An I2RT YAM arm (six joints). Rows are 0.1 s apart.
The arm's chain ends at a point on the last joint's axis. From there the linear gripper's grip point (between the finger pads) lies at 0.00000 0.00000 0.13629 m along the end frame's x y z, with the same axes.
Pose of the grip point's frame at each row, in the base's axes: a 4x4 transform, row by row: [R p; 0 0 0 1], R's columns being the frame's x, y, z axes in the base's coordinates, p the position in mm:
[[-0.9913 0.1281 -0.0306 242.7], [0.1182 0.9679 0.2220 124.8], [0.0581 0.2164 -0.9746 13.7], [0 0 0 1]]
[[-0.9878 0.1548 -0.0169 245.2], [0.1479 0.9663 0.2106 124.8], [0.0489 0.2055 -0.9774 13.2], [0 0 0 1]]
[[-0.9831 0.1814 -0.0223 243.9], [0.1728 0.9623 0.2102 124.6], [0.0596 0.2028 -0.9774 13.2], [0 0 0 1]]
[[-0.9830 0.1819 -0.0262 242.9], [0.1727 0.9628 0.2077 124.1], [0.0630 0.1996 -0.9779 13.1], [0 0 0 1]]
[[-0.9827 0.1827 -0.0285 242.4], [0.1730 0.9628 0.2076 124.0], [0.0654 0.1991 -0.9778 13.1], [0 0 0 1]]
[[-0.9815 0.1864 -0.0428 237.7], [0.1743 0.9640 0.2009 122.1], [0.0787 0.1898 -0.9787 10.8], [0 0 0 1]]
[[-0.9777 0.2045 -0.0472 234.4], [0.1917 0.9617 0.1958 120.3], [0.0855 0.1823 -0.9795 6.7], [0 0 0 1]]
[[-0.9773 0.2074 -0.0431 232.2], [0.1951 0.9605 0.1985 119.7], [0.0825 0.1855 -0.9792 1.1], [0 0 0 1]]
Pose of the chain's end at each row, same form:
[[-0.9913 0.1281 -0.0306 246.9], [0.1182 0.9679 0.2220 94.5], [0.0581 0.2164 -0.9746 146.5], [0 0 0 1]]
[[-0.9878 0.1548 -0.0169 247.5], [0.1479 0.9663 0.2106 96.1], [0.0489 0.2055 -0.9774 146.4], [0 0 0 1]]
[[-0.9831 0.1814 -0.0223 246.9], [0.1728 0.9623 0.2102 96.0], [0.0596 0.2028 -0.9774 146.4], [0 0 0 1]]
[[-0.9830 0.1819 -0.0262 246.5], [0.1727 0.9628 0.2077 95.8], [0.0630 0.1996 -0.9779 146.4], [0 0 0 1]]
[[-0.9827 0.1827 -0.0285 246.3], [0.1730 0.9628 0.2076 95.7], [0.0654 0.1991 -0.9778 146.4], [0 0 0 1]]
[[-0.9815 0.1864 -0.0428 243.5], [0.1743 0.9640 0.2009 94.7], [0.0787 0.1898 -0.9787 144.2], [0 0 0 1]]
[[-0.9777 0.2045 -0.0472 240.8], [0.1917 0.9617 0.1958 93.6], [0.0855 0.1823 -0.9795 140.2], [0 0 0 1]]
[[-0.9773 0.2074 -0.0431 238.1], [0.1951 0.9605 0.1985 92.6], [0.0825 0.1855 -0.9792 134.6], [0 0 0 1]]

